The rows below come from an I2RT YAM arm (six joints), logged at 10 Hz.
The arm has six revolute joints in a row. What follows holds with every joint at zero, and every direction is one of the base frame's. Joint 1 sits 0.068 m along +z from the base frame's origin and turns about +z. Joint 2 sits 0.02 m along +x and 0.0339 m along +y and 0.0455 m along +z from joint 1 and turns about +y. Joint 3 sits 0.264 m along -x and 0.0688 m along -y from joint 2 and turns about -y. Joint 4 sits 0.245 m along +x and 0.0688 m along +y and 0.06 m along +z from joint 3 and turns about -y. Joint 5 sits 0.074 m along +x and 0.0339 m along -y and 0.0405 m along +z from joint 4 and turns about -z. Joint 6 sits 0.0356 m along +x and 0.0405 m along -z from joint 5 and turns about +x. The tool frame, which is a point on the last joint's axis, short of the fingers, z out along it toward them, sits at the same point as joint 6; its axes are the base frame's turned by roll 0, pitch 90 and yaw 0 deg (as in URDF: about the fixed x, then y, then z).
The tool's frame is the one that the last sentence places.
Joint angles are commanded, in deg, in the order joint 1, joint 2, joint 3, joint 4, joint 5, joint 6. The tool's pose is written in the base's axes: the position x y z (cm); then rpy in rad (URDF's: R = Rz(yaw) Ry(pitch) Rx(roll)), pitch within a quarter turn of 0, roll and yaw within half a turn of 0. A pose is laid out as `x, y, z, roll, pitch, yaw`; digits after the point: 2 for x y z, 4 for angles.
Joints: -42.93, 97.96, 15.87, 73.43, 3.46, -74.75
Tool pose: 18.74, -17.73, 12.41, -1.7267, 0.2540, -2.4206
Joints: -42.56, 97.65, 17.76, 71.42, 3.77, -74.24
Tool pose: 19.40, -18.13, 12.84, -1.7236, 0.2623, -2.4200
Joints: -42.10, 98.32, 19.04, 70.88, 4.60, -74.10
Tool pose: 19.92, -18.38, 12.92, -1.7222, 0.2628, -2.4263
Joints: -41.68, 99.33, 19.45, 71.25, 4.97, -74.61
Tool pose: 20.20, -18.39, 12.69, -1.7258, 0.2525, -2.4250
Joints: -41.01, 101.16, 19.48, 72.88, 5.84, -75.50
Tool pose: 20.44, -18.26, 12.20, -1.7279, 0.2345, -2.4265
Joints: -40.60, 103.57, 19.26, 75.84, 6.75, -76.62
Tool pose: 20.54, -18.16, 11.62, -1.7210, 0.2137, -2.4306
